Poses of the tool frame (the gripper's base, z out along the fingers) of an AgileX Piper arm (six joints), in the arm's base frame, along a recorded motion.
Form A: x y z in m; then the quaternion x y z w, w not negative.
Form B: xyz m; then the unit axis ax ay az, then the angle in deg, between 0 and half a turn. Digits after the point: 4 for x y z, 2 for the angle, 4 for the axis.
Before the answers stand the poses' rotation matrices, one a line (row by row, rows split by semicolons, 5 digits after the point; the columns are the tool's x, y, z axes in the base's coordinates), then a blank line. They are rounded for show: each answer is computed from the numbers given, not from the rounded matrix.
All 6 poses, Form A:
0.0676 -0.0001 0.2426 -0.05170 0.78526 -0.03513 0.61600
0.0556 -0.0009 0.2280 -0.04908 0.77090 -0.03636 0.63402
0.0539 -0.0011 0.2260 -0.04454 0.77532 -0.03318 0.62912
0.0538 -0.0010 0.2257 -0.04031 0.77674 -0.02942 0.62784
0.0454 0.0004 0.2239 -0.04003 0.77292 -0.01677 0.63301
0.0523 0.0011 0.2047 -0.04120 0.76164 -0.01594 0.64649
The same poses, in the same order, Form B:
-0.23574 -0.03792 0.97108; -0.12448 0.99219 0.00852; -0.96381 -0.11887 -0.23862
-0.19122 -0.02957 0.98110; -0.12178 0.99254 0.00618; -0.97396 -0.11830 -0.19339
-0.20445 -0.02732 0.97850; -0.11081 0.99383 0.00459; -0.97259 -0.10749 -0.20621
-0.20838 -0.02568 0.97771; -0.09956 0.99502 0.00491; -0.97297 -0.09632 -0.20990
-0.19538 -0.04065 0.97988; -0.08311 0.99623 0.02476; -0.97720 -0.07660 -0.19803
-0.16070 -0.04215 0.98610; -0.08337 0.99610 0.02899; -0.98348 -0.07755 -0.16359

0.0676 -0.0001 0.2426 -0.0656 0.9968 -0.0446 103.95
0.0556 -0.0009 0.2280 -0.0635 0.9969 -0.0470 101.31
0.0539 -0.0011 0.2260 -0.0573 0.9974 -0.0427 102.03
0.0538 -0.0010 0.2257 -0.0518 0.9979 -0.0378 102.22
0.0454 0.0004 0.2239 -0.0517 0.9984 -0.0217 101.45
0.0523 0.0011 0.2047 -0.0540 0.9983 -0.0209 99.44

